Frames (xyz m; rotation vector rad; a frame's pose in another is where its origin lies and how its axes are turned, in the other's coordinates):
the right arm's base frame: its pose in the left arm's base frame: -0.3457 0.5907 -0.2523 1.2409 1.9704 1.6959
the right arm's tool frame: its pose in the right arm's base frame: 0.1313 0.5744 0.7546 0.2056 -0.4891 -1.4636
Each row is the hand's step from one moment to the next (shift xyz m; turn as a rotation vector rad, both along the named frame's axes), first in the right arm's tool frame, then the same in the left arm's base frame.
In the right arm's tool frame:
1: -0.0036 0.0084 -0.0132 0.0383 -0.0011 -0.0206
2: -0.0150 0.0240 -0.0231 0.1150 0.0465 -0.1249
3: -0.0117 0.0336 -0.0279 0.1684 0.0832 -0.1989
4: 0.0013 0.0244 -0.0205 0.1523 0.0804 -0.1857
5: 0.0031 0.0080 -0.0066 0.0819 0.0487 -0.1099
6: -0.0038 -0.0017 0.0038 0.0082 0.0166 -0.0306
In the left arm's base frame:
1: -0.0129 0.0035 0.0089 -0.0307 0.0009 -0.0308
2: -0.0218 0.0132 0.0262 -0.1611 0.0321 -0.0633
3: -0.0293 0.0216 0.0269 -0.2539 0.0568 -0.0847
4: -0.0245 0.0175 0.0105 -0.2361 0.0546 -0.0737
5: -0.0087 0.0063 0.0009 -0.1374 0.0317 -0.0357
6: 0.0051 -0.0013 0.0021 -0.0344 0.0088 0.0045

